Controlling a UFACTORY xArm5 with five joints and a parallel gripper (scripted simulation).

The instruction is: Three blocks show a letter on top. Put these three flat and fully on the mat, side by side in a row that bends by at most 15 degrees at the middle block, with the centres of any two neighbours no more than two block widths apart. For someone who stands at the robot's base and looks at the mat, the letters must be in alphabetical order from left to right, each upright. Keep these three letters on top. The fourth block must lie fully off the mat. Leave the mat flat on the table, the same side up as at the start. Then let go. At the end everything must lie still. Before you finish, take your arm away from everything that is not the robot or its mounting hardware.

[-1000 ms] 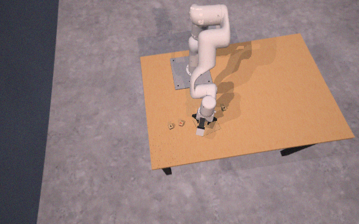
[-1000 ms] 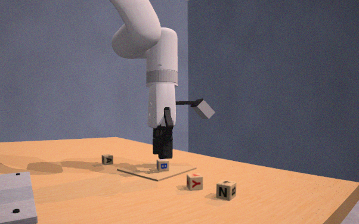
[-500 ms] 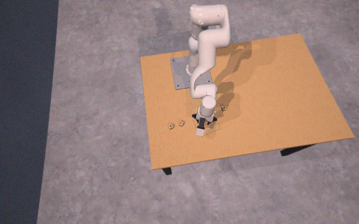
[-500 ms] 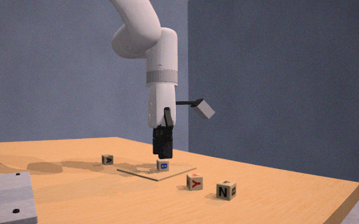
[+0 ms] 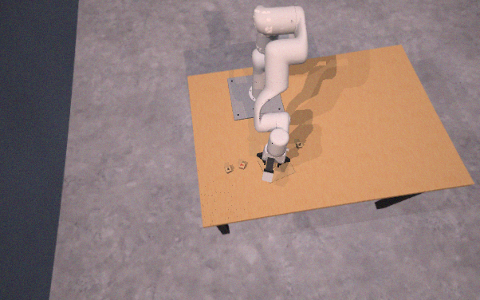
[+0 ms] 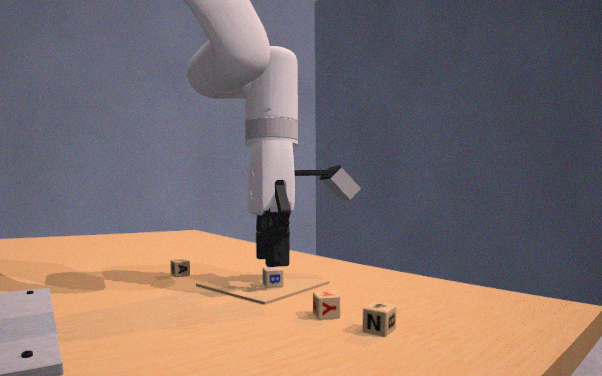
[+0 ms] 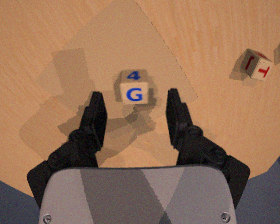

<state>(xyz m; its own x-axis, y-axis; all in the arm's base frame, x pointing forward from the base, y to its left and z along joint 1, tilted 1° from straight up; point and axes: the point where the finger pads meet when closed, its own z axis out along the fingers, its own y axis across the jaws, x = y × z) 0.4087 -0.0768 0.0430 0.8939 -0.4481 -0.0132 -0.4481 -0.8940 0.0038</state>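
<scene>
The blue-lettered block lies 4 cm below my hand. Also, from my hand: black-lettered block: 20 cm to the right, 4 cm below, 4 cm behind; thin tan mat: 5 cm below, 2 cm to the left; red-lettered block: 14 cm to the right, 4 cm below, 4 cm behind.
</scene>
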